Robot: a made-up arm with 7 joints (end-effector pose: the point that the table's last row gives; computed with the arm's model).
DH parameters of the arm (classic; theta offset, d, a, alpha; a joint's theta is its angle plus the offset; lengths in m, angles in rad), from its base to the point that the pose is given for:
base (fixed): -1.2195 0 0.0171 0
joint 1: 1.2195 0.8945 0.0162 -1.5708
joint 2: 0 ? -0.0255 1.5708
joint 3: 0 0.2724 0.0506 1.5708
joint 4: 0 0.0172 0.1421 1.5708
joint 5: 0 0.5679 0.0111 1.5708
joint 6: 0 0.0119 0.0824 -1.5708
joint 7: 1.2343 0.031 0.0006 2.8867
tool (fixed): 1.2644 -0.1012 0 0
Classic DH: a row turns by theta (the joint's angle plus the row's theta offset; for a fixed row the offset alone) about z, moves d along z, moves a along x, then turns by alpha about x.
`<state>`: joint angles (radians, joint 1 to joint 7).
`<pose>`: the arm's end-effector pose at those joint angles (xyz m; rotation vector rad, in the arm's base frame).
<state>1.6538 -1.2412 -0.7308 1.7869 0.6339 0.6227 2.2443</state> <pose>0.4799 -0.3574 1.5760 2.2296 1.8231 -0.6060</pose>
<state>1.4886 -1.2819 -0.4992 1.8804 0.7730 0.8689 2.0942</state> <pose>0.2400 -0.4545 1.6440 2.1716 1.5577 -0.0954</pose>
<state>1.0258 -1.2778 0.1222 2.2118 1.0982 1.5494 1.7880</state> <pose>-0.4618 -0.4090 1.5504 1.4896 0.5224 0.8155</pose>
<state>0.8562 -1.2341 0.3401 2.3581 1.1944 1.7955 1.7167</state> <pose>-0.6196 -0.3151 1.4467 1.0930 0.2171 0.9574</pose>
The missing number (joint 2, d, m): 0.0332
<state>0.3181 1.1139 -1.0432 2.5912 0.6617 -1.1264 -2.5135</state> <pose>0.7575 0.1251 1.3549 2.9498 0.5839 -0.1700</pose>
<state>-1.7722 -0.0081 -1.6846 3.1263 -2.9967 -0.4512 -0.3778</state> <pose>0.0010 0.0008 1.8231 0.7646 2.7740 0.2664</pose>
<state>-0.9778 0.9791 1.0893 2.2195 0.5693 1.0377 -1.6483</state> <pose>0.8908 -0.3741 1.1334 0.2760 -1.2303 0.8299</pose>
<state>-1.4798 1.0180 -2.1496 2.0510 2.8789 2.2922 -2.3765</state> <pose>-0.2663 -0.6105 1.5094 -1.1800 -0.4010 0.5264</pose>
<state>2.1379 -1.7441 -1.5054 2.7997 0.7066 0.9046 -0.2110</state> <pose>0.6361 -0.7187 0.7310 1.9861 -1.0494 -0.9237</pose>
